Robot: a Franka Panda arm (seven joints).
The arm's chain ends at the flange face. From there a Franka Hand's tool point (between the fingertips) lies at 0.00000 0.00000 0.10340 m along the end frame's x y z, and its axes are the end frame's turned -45 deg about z.
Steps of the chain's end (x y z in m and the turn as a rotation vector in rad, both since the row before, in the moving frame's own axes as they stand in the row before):
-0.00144, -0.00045, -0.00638, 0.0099, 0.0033, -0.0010
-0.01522, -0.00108, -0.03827, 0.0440, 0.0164, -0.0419
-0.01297, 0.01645, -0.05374, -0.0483, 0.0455, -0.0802
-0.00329, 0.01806, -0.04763, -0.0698, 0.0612, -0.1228
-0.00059, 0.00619, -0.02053, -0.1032, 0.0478, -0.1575
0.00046, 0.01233, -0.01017, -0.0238, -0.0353, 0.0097
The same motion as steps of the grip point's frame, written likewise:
0.00026, -0.00182, -0.00639, 0.0047, 0.0093, -0.0010
-0.00563, -0.01363, -0.03838, 0.0195, 0.0427, -0.0419
-0.02073, 0.00931, -0.05397, -0.0663, -0.0020, -0.0802
-0.01514, 0.02002, -0.04807, -0.0926, -0.0061, -0.1228
-0.00795, 0.01525, -0.02120, -0.1068, -0.0392, -0.1575
-0.01271, 0.00818, -0.01026, 0.0081, -0.0418, 0.0097

